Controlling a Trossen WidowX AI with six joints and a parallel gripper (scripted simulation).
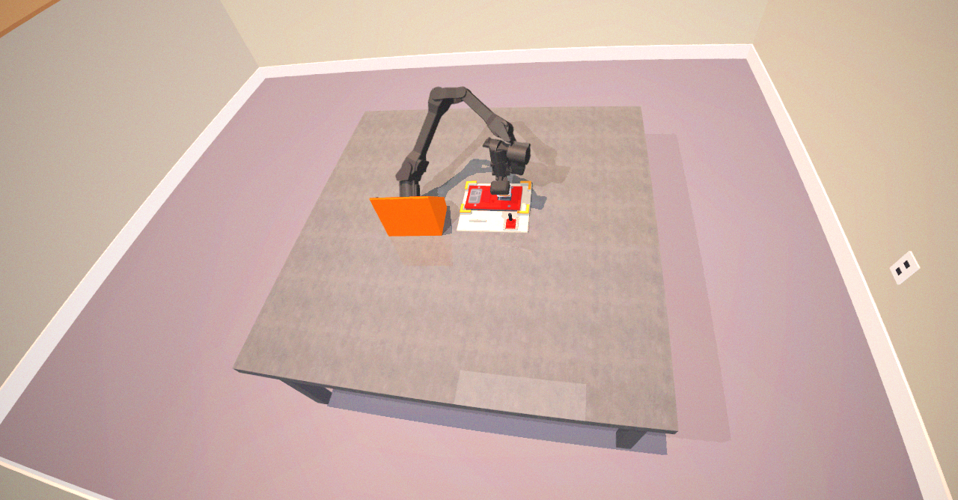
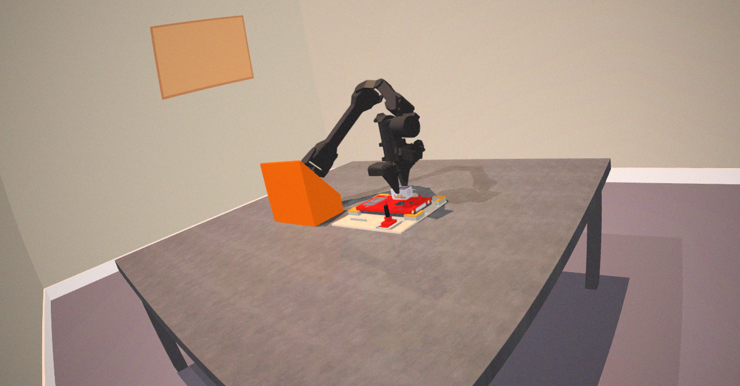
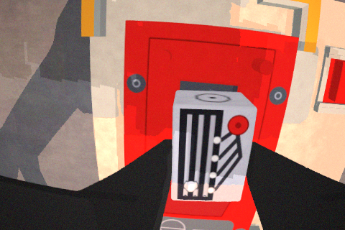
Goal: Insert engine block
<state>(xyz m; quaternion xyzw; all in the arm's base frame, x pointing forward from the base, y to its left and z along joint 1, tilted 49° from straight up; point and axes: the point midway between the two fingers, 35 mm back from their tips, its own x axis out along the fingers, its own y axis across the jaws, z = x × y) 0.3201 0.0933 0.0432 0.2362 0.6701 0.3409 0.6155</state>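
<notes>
Now: the pale plate 50 mm below my gripper tip, 20 mm to the right of it and 20 mm behind it. Also, from my gripper tip: engine block: 10 mm below.
</notes>
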